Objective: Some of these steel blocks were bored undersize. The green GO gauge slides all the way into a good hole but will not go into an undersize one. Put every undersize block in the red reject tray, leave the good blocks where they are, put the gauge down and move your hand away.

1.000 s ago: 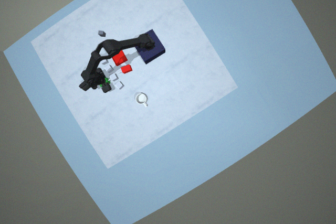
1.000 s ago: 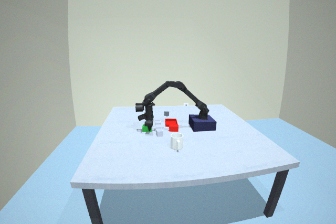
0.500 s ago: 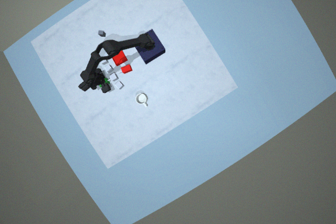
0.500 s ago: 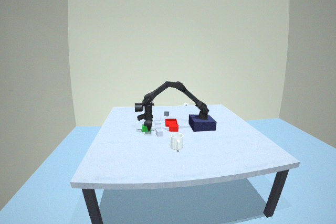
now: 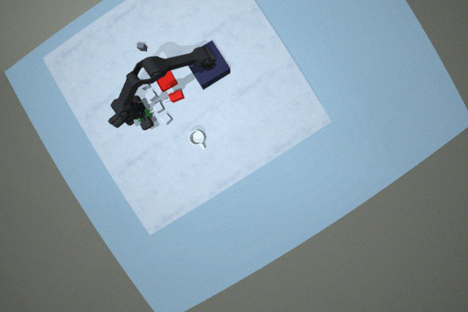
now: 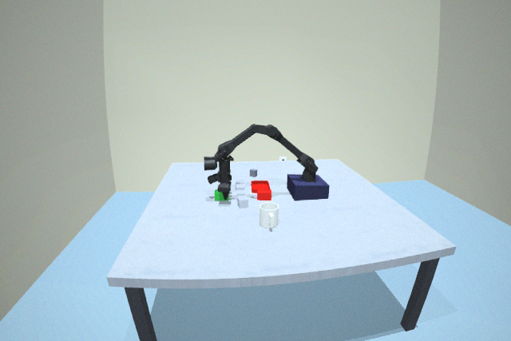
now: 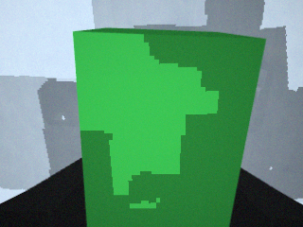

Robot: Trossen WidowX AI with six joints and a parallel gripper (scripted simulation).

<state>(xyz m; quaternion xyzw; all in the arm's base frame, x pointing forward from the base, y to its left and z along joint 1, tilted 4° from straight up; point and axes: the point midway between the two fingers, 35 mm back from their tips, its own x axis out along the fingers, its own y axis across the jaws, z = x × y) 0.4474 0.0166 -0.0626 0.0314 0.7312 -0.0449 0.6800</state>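
The red block is 17 cm behind my gripper tip, 1 cm to the left of it and 1 cm above it. Round my gripper tip: white mug 29 cm to the left, 17 cm behind, 3 cm above; then green GO gauge 2 cm above, 1 cm behind; then red reject tray 20 cm behind, 12 cm to the right.
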